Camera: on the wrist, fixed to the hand. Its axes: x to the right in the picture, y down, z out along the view.
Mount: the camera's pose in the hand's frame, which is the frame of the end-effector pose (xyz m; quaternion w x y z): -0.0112 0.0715 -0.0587 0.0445 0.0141 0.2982 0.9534
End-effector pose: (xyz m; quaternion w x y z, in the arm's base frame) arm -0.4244 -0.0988 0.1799 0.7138 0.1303 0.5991 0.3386
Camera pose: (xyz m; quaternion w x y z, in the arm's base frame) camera -0.5038 -0.0662 0.2162 0.4715 -0.4860 -0.1201 -0.7260
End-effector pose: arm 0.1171 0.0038 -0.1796 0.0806 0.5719 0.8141 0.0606
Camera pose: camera 0.1749 0.0171 -0.1078 0.3050 -0.7847 0.4841 -0.2386
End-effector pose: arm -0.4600 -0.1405 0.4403 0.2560 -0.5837 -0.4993 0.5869
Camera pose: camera -0.3825 -0.1600 0.3924 0.3910 0.6734 -0.6189 -0.1032
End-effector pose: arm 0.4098 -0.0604 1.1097 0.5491 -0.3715 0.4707 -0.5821
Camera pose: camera 0.3761 -0.0378 1.0258 0.4443 0.6136 0.5307 0.3802
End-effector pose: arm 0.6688 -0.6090 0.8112 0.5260 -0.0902 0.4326 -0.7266
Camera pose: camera 0.6883 -0.5734 0.7273 0.5884 0.6325 0.2519 0.4362
